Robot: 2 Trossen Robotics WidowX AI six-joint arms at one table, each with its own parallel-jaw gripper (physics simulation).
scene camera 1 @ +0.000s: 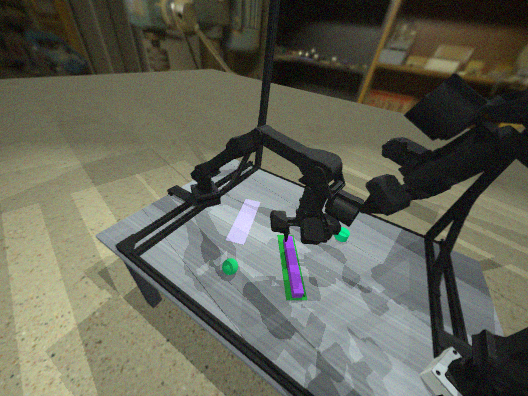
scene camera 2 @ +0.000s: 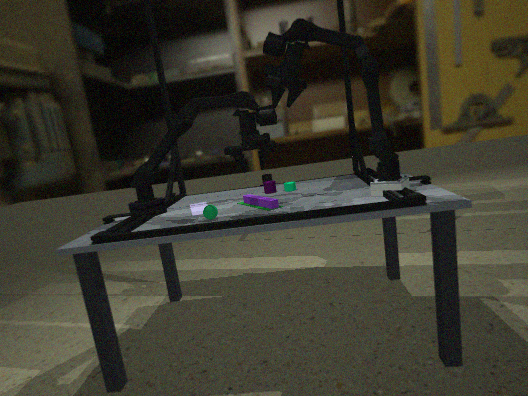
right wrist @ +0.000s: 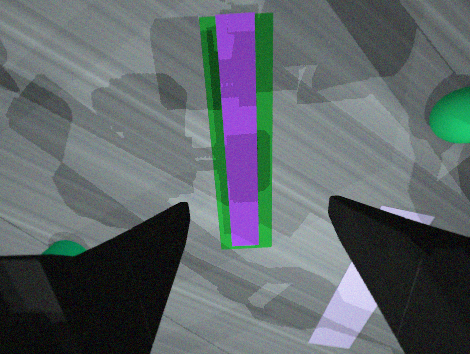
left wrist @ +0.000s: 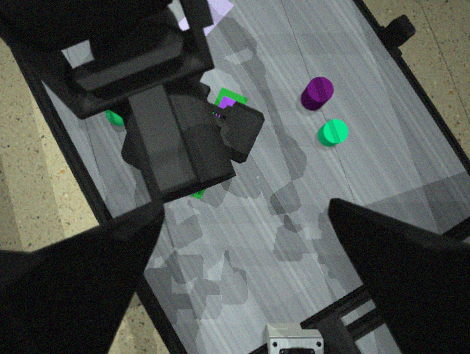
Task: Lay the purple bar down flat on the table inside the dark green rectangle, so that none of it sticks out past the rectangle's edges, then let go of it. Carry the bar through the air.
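Where they show: left gripper, fingertip midpoint: (scene camera 1: pixel 374 205) (scene camera 2: pixel 281 107) (left wrist: pixel 246 206); right gripper, fingertip midpoint: (scene camera 1: pixel 297 241) (scene camera 2: pixel 253 171) (right wrist: pixel 258 207); left arm's base, link origin: (scene camera 1: pixel 466 383) (scene camera 2: pixel 389 179); right arm's base, link origin: (scene camera 1: pixel 205 188) (scene camera 2: pixel 146 200).
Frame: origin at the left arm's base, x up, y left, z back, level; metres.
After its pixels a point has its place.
The purple bar (scene camera 1: pixel 294 270) {z -0.393, x -0.018, y 0.185 m} (scene camera 2: pixel 260 201) {z -0.401, x -0.027, y 0.197 m} (left wrist: pixel 227 102) {z -0.511, x -0.018, y 0.130 m} (right wrist: pixel 240 165) {z -0.435, x -0.018, y 0.163 m} lies flat inside the dark green rectangle (scene camera 1: pixel 284 268) {z -0.424, x -0.046, y 0.197 m} (right wrist: pixel 265 75) {z -0.377, x -0.046, y 0.221 m}. In the right wrist view green shows along both long sides; the bar's ends lie very close to the short edges, and no part visibly sticks out. My right gripper (scene camera 2: pixel 252 156) (right wrist: pixel 258 207) {z -0.429, x 0.079, y 0.173 m} is open and empty, above the table over the bar's one end, fingertips on either side and clear of it. My left gripper (scene camera 2: pixel 282 104) {z -0.321, x 0.288, y 0.103 m} (left wrist: pixel 246 206) {z -0.321, x 0.288, y 0.103 m} is open and empty, high above the table. The right arm hides much of the bar in the left wrist view.
A lilac strip (scene camera 1: pixel 243 221) {z -0.673, x -0.046, y 0.236 m} (scene camera 2: pixel 198 208) {z -0.685, x -0.046, y 0.230 m} and a green ball (scene camera 1: pixel 230 266) {z -0.479, x -0.002, y 0.366 m} (scene camera 2: pixel 210 212) {z -0.474, x -0.019, y 0.379 m} (right wrist: pixel 457 117) {z -0.481, x -0.009, y 0.344 m} lie left of the rectangle in scene camera 1. A teal cylinder (scene camera 1: pixel 342 234) {z -0.439, x -0.015, y -0.076 m} (scene camera 2: pixel 290 186) {z -0.433, x -0.027, y -0.070 m} (left wrist: pixel 333 132) {z -0.445, x -0.014, y -0.085 m} and a dark purple cylinder (scene camera 2: pixel 270 187) {z -0.512, x -0.022, y -0.037 m} (left wrist: pixel 318 93) {z -0.520, x -0.001, y -0.052 m} stand farther back.
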